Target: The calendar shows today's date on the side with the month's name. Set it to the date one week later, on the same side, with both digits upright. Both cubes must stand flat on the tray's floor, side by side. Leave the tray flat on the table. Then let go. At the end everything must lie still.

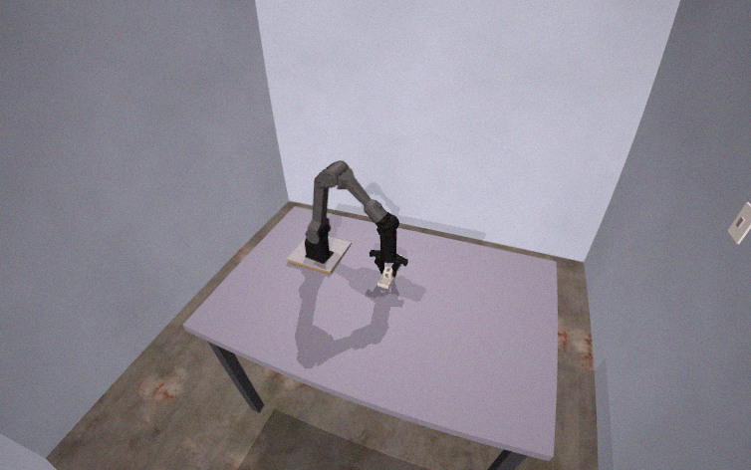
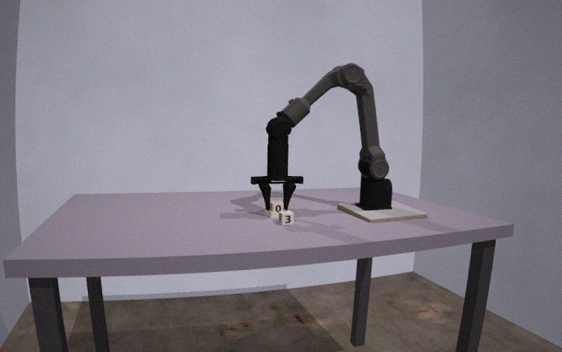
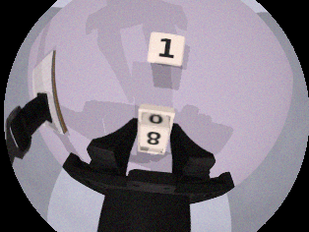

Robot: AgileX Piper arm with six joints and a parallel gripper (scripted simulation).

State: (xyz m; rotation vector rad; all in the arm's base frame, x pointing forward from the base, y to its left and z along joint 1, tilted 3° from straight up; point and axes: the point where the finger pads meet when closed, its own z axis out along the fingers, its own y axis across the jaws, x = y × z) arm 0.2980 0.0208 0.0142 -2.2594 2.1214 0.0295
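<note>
Right now my hand is right at the cream cube. From my hand the other things lie so: tray: 2 cm to the right, 2 cm below.
</note>
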